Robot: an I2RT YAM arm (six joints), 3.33 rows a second.
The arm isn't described. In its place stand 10 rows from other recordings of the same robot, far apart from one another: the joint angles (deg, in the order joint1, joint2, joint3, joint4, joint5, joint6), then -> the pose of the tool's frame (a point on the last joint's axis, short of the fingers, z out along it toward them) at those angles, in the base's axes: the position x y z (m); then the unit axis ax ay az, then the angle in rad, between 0 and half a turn.
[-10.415, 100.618, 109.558, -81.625, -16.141, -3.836] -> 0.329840, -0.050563, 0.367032, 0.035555, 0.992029, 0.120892, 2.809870
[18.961, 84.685, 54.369, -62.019, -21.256, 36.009] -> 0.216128, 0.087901, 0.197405, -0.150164, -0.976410, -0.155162, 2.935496
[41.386, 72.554, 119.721, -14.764, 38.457, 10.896] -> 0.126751, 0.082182, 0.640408, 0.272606, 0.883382, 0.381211, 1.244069
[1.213, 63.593, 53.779, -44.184, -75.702, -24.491] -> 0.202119, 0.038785, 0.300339, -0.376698, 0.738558, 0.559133, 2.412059
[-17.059, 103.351, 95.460, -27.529, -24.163, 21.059] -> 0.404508, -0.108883, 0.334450, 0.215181, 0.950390, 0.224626, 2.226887
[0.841, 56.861, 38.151, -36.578, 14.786, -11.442] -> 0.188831, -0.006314, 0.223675, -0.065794, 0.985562, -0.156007, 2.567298
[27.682, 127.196, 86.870, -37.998, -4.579, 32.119] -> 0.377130, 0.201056, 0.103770, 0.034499, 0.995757, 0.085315, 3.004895
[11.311, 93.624, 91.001, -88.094, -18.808, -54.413] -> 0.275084, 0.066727, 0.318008, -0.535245, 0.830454, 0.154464, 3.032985
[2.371, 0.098, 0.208, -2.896, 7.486, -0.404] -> 0.110147, -0.000081, 0.169111, 0.037963, 0.998082, -0.048908, 1.621523
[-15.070, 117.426, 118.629, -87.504, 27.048, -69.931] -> 0.374411, -0.117579, 0.307474, 0.445027, -0.873961, 0.195305, 2.871225
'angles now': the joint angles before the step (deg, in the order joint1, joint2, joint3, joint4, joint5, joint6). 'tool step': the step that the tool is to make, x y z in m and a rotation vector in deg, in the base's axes. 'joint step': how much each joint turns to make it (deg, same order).
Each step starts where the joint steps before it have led.
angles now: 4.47 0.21 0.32 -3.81 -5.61 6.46
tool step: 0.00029 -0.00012 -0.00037 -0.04 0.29 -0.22
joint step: 0.00 0.30 0.02 -0.01 0.22 0.00
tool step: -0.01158 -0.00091 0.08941 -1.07 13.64 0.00
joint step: 0.00 15.00 26.27 -24.96 0.00 0.00
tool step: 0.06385 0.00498 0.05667 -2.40 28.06 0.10
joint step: 0.00 33.57 26.99 -21.61 0.02 -0.23
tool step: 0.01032 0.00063 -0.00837 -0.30 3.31 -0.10
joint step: -0.04 3.11 -0.02 -0.20 0.07 0.01
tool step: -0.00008 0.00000 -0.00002 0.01 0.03 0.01
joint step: 0.00 -0.01 0.00 -0.04 -0.02 0.00
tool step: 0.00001 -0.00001 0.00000 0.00 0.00 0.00
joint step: 0.00 0.00 0.00 0.00 0.00 0.00
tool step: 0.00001 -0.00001 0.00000 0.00 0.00 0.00
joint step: 0.00 0.00 0.00 0.00 0.00 0.00
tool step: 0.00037 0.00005 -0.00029 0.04 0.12 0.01
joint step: 0.00 0.11 0.00 0.00 -0.05 0.02
